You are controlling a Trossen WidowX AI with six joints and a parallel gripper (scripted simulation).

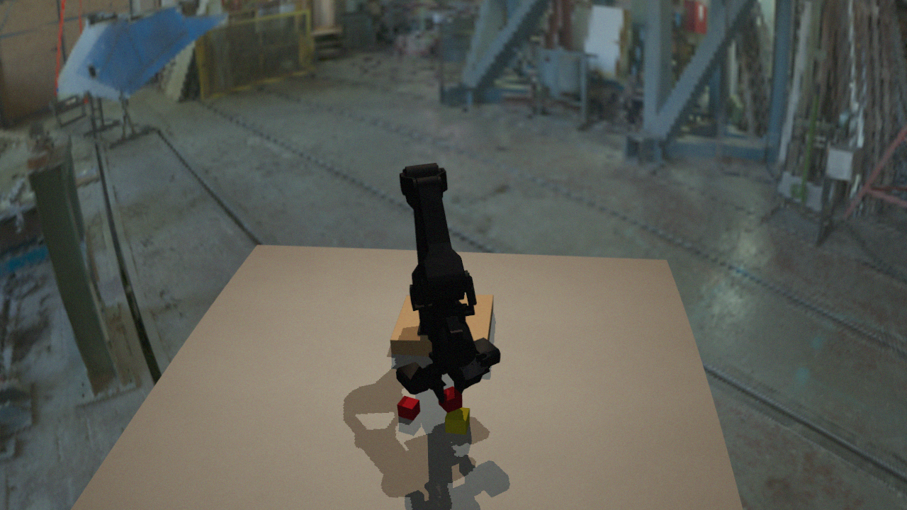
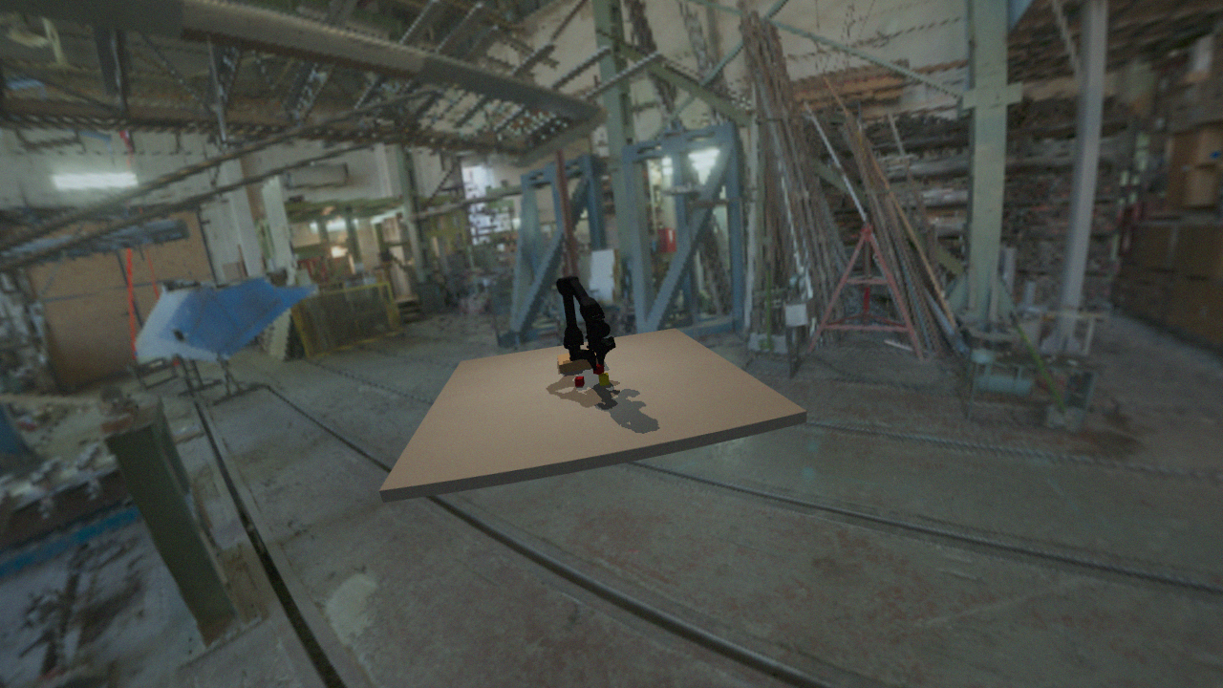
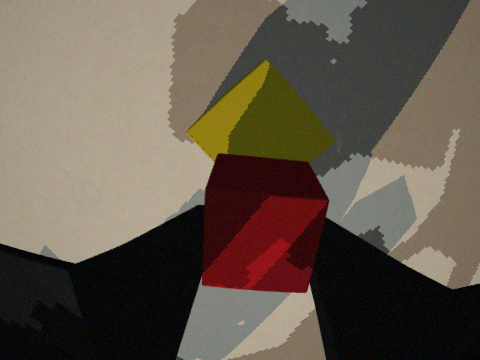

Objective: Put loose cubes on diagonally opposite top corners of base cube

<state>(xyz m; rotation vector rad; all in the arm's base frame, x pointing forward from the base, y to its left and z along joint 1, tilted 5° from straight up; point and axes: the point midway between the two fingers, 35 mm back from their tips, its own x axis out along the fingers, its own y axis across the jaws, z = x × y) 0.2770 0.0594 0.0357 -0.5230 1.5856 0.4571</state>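
The yellow cube is 2 cm ahead of my gripper tip, 2 cm to the left of it and 4 cm below it.
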